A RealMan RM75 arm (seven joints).
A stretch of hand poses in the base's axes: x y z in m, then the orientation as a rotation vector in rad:
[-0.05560 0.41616 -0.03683 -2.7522 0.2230 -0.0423]
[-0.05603 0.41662 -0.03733 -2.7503 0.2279 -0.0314]
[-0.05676 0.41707 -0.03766 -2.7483 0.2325 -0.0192]
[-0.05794 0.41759 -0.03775 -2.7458 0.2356 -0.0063]
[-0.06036 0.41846 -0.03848 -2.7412 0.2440 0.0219]
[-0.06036 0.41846 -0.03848 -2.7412 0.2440 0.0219]
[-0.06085 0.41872 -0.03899 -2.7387 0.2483 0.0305]
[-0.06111 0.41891 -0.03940 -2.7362 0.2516 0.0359]
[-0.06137 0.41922 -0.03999 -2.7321 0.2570 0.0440]
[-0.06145 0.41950 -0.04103 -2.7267 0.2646 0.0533]
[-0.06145 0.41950 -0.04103 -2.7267 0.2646 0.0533]
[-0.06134 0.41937 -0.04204 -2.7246 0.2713 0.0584]
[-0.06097 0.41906 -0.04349 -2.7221 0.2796 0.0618]
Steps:
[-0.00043 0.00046 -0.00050 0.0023 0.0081 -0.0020]
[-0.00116 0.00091 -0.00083 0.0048 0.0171 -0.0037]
[-0.00234 0.00143 -0.00092 0.0079 0.0263 -0.0042]
[-0.00476 0.00230 -0.00165 0.0135 0.0469 -0.0065]
[-0.00476 0.00230 -0.00165 0.0135 0.0469 -0.0065]
[-0.00525 0.00256 -0.00216 0.0161 0.0533 -0.0085]
[-0.00551 0.00275 -0.00257 0.0186 0.0574 -0.0102]
[-0.00577 0.00306 -0.00316 0.0227 0.0635 -0.0130]
[-0.00585 0.00334 -0.00420 0.0279 0.0708 -0.0174]
[-0.00585 0.00334 -0.00420 0.0279 0.0708 -0.0174]
[-0.00574 0.00321 -0.00521 0.0297 0.0752 -0.0215]
[-0.00537 0.00290 -0.00666 0.0316 0.0786 -0.0270]

